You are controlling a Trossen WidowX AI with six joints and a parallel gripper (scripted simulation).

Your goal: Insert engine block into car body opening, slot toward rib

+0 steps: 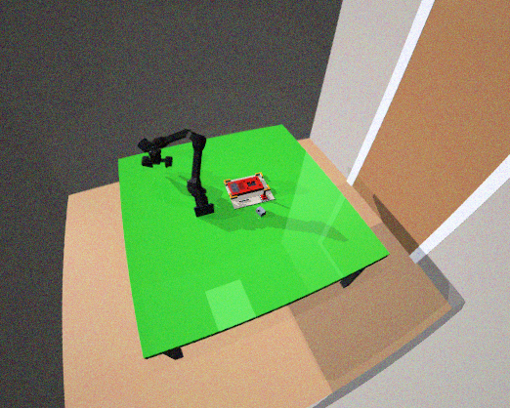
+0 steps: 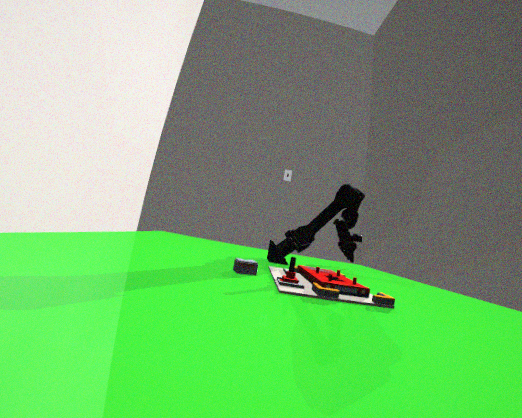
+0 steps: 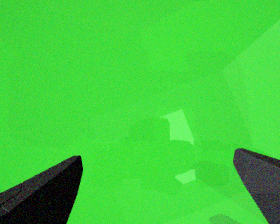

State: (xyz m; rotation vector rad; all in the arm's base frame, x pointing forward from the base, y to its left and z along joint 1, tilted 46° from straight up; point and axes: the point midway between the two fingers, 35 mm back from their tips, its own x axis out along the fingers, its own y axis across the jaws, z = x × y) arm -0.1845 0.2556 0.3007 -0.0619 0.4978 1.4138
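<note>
My gripper tip is now 480 mm short of the engine block, 540 mm to the left of it and 20 mm above it.
</note>
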